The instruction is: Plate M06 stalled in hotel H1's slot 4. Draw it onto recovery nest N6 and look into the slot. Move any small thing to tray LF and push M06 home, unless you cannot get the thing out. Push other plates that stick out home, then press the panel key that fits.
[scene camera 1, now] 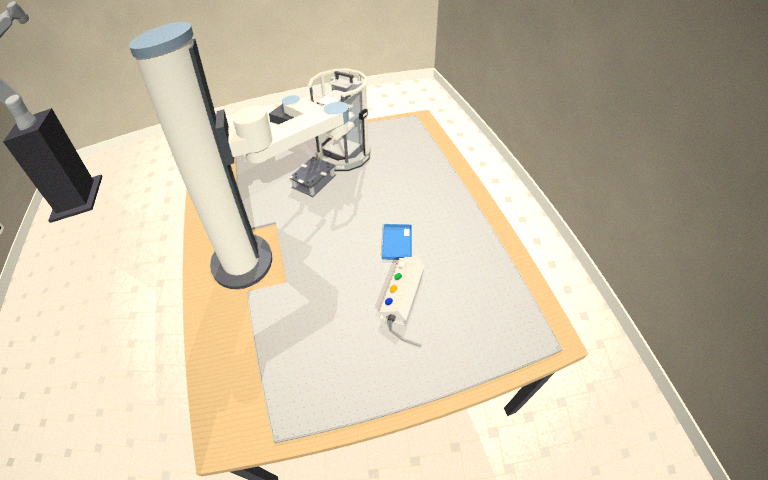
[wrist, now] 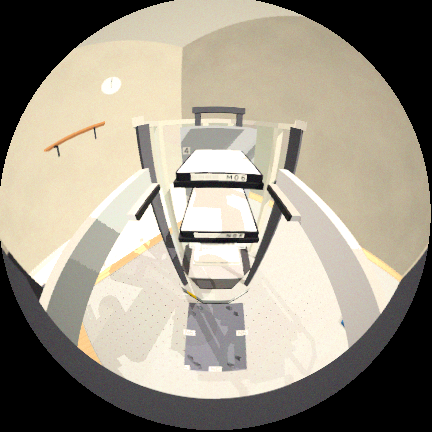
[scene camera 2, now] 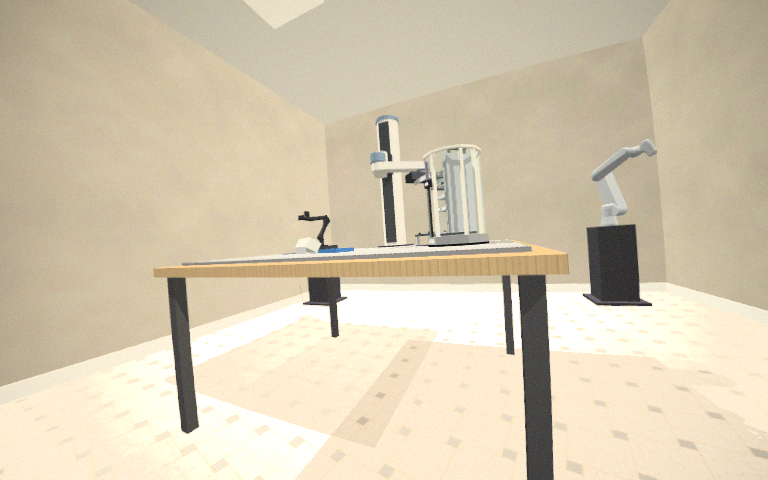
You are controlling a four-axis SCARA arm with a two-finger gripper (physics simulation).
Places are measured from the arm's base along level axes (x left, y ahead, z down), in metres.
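Pixels of known places: gripper, between the fingertips: (scene camera 1: 321, 104) (wrist: 213, 175); arm's base, origin of its link: (scene camera 1: 241, 262).
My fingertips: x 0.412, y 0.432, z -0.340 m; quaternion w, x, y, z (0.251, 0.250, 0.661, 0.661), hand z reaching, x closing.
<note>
Ahead of a thing's pixels: the offset from my fingertips to its top centre. "pt": to the spot under its first point.
Plate M06 @(dx +0.042, dy +0.057, dz +0.000 m) (wrist: 220, 163) sits in the upper part of hotel H1 (scene camera 1: 353, 165) (scene camera 2: 458, 239) (wrist: 295, 145), near the slot mark 4. Plate N06 @(dx +0.028, dy +0.042, dz +0.053 m) (wrist: 219, 214) is below it, its dark front edge toward the wrist camera. My gripper (wrist: 213, 175) is open and empty, its fingertips apart to left and right in front of the plates. Recovery nest N6 @(dx -0.077, dy -0.079, dz +0.257 m) (scene camera 1: 313, 176) (wrist: 215, 337) is a dark plate at the hotel's foot, with nothing on it. Tray LF @(dx -0.510, dy +0.150, dz +0.310 m) (scene camera 1: 394, 244) (scene camera 2: 342, 249) is blue with a white label. The panel @(dx -0.729, dy +0.093, dz +0.243 m) (scene camera 1: 408, 289) (scene camera 2: 306, 245) has white, green, yellow and blue keys. The inside of slot 4 is hidden.
Paler plates @(dx +0.050, dy +0.066, dz +0.160 m) (wrist: 215, 255) sit lower in the hotel. Upright dark posts flank its front opening. The arm's column (scene camera 1: 198, 158) (scene camera 2: 398, 198) stands at the table's side. A cable @(pt dx -0.892, dy +0.045, dz +0.320 m) (scene camera 1: 404, 339) runs from the panel. Other robot arms (scene camera 2: 611, 192) stand away from the table.
</note>
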